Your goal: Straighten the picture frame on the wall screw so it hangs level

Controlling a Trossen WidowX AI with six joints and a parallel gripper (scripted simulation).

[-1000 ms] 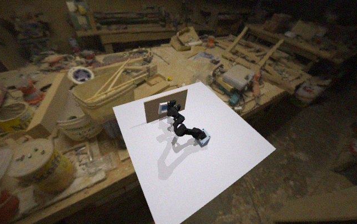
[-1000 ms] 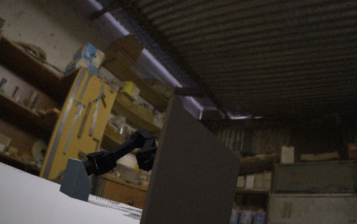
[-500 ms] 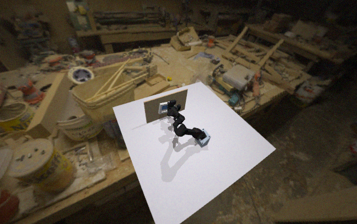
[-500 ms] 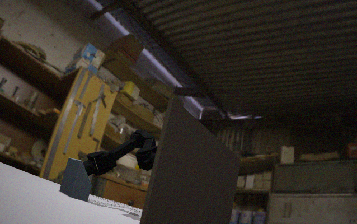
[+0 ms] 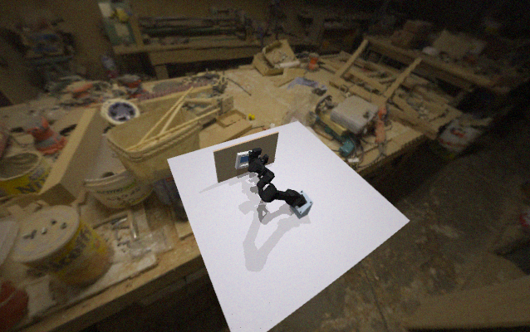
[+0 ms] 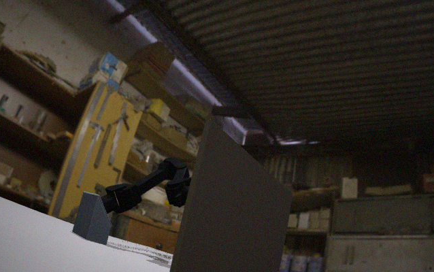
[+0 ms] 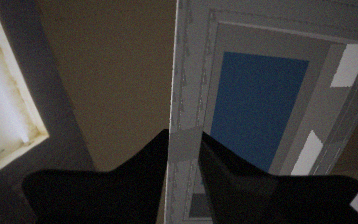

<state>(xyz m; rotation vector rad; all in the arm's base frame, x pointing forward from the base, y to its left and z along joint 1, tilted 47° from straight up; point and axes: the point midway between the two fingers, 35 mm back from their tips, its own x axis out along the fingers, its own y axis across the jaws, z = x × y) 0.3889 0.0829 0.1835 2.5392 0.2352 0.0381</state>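
Right now the picture frame is 50 mm below my gripper tip and 10 mm to the left of it. Also, from my gripper tip: board (70 mm below, 20 mm ahead).
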